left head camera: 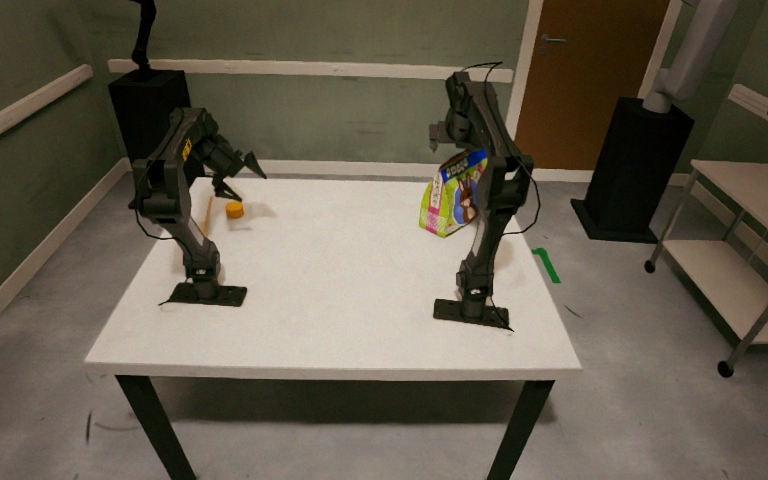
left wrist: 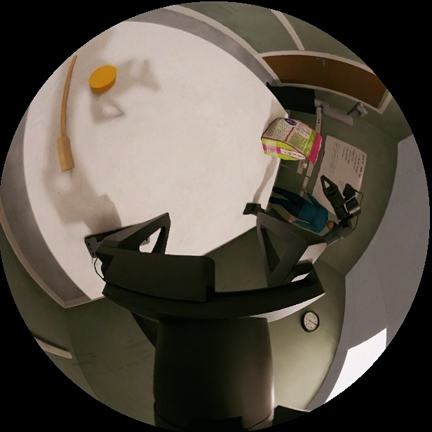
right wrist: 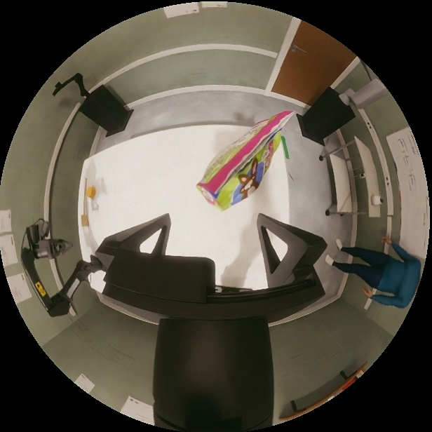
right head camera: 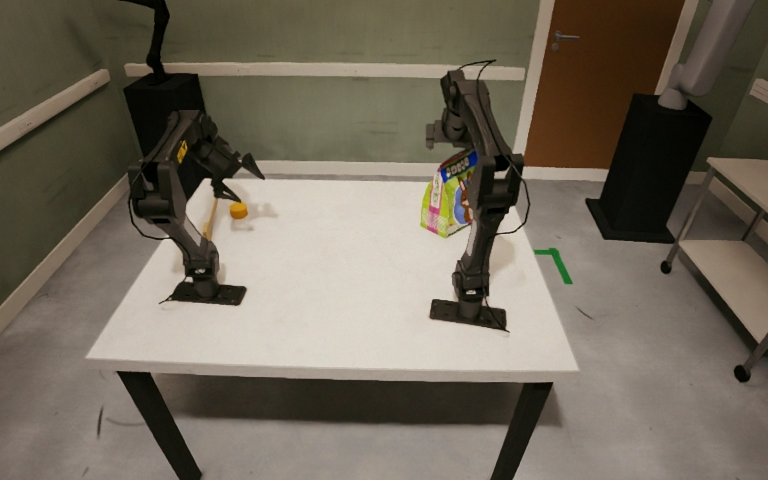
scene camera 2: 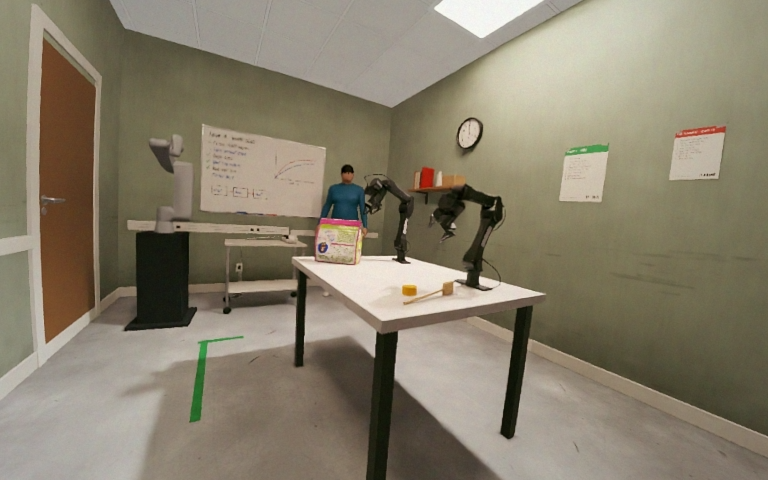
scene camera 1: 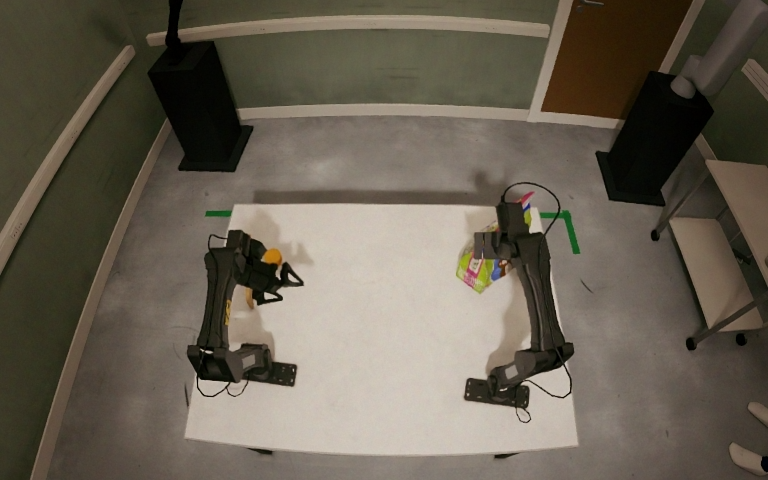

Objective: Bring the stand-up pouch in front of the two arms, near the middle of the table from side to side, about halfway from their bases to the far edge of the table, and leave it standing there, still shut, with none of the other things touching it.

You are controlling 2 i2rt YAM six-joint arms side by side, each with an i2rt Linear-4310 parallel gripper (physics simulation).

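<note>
The stand-up pouch (left head camera: pixel 444 206) (right head camera: pixel 440 206) (scene camera 2: pixel 339 244) (left wrist: pixel 291 137), green, pink and blue with a rabbit, stands upright near the table's far right corner in the head views. Its top looks shut. My right arm hides part of it there and in scene camera 1. My right gripper (left head camera: pixel 433 138) (scene camera 1: pixel 483 245) (right wrist: pixel 213 217) is open above the pouch's near left side; in the right wrist view the pouch (right wrist: pixel 250 182) lies beyond the fingertips, not between them. My left gripper (left head camera: pixel 253 188) (scene camera 1: pixel 292 290) (left wrist: pixel 212 216) is open and empty above the table's left side, far from the pouch.
An orange-yellow cylinder (left head camera: pixel 234 210) (scene camera 2: pixel 408 290) (left wrist: pixel 103 79) and a wooden mallet (scene camera 2: pixel 447 288) (left wrist: pixel 65 154) lie on the table (left head camera: pixel 334 339) near my left gripper, apart from the pouch. A cart (left head camera: pixel 730 164) and black pedestals (left head camera: pixel 634 169) stand beyond the table.
</note>
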